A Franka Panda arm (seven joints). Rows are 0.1 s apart.
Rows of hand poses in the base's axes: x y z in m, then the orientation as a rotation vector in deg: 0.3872 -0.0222 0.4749 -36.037 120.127 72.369; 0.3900 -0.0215 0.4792 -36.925 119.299 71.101; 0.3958 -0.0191 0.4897 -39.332 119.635 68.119; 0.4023 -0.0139 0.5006 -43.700 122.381 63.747; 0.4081 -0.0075 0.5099 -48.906 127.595 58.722; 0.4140 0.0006 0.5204 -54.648 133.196 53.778; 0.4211 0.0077 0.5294 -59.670 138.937 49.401; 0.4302 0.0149 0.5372 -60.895 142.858 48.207; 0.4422 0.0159 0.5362 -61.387 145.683 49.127; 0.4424 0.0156 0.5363 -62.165 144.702 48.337; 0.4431 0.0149 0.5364 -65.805 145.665 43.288; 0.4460 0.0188 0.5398 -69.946 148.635 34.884; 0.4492 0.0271 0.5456 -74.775 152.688 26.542; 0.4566 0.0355 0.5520 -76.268 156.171 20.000; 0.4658 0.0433 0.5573 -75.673 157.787 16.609
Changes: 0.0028 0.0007 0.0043 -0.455 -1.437 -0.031; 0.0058 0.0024 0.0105 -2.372 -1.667 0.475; 0.0065 0.0052 0.0109 -4.921 -0.697 1.599; 0.0058 0.0064 0.0093 -6.735 1.091 2.233; 0.0059 0.0081 0.0105 -6.951 1.795 2.765; 0.0071 0.0071 0.0090 -6.422 2.556 2.470; 0.0091 0.0072 0.0078 -2.861 2.623 0.532; 0.0120 0.0010 -0.0010 -1.058 2.743 0.452; 0.0002 -0.0003 0.0001 -0.071 -1.090 0.431; 0.0007 -0.0007 0.0001 -3.836 -1.252 1.697; 0.0029 0.0039 0.0034 -6.705 -0.845 1.503; 0.0032 0.0083 0.0058 -7.381 0.733 1.927; 0.0074 0.0084 0.0064 -5.401 0.585 0.004; 0.0092 0.0078 0.0053 -2.427 -0.148 -0.809
